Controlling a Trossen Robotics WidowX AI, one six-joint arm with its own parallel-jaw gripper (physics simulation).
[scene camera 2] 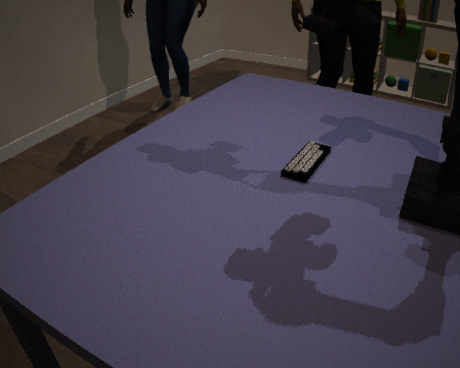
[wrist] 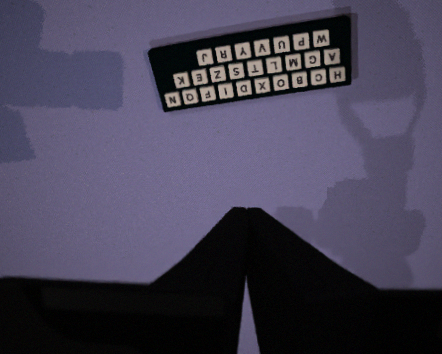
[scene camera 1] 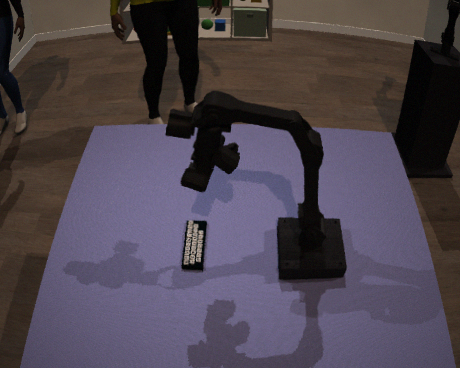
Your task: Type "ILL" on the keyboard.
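Seen in the pictures: gripper, between the fingertips: (scene camera 2: 328, 56) (wrist: 244, 221); arm's base, origin of its link: (scene camera 2: 452, 186) (scene camera 1: 311, 243).
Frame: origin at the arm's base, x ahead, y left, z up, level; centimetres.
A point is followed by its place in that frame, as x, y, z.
Note:
A black keyboard (scene camera 1: 194, 245) {34.9, -2.8, -3.7} (scene camera 2: 306, 161) {34.6, -1.5, -3.7} (wrist: 257, 63) {34.6, -3.2, -3.5} with pale letter keys lies flat on the table. In the wrist view its letters appear upside down. The I key (wrist: 226, 91) {36.7, -6.7, -3.5} is in the row nearest my fingers, between F and D. The L key (wrist: 274, 64) {35.1, -1.7, -3.5} is in the middle row, between T and M. My gripper (wrist: 244, 221) {32.1, -3.8, 22.1} is shut and empty; its fingertips meet below the keyboard in the wrist view, apart from it. In scene camera 1 the arm's end hangs high above the table, farther back than the keyboard; its fingertips are hard to make out there.
The purple table top (scene camera 1: 115, 190) {64.8, -28.1, -5.2} (scene camera 2: 125, 240) {55.4, 40.7, -5.2} carries the black arm base (scene camera 1: 311, 250) {0.2, 3.0, 0.3} (scene camera 2: 432, 192) {4.3, 5.3, 0.2}, right of the keyboard in both scene views. Arm shadows cross the table. People stand beyond the table, with a shelf behind. A black pedestal (scene camera 1: 429, 110) stands at the right.

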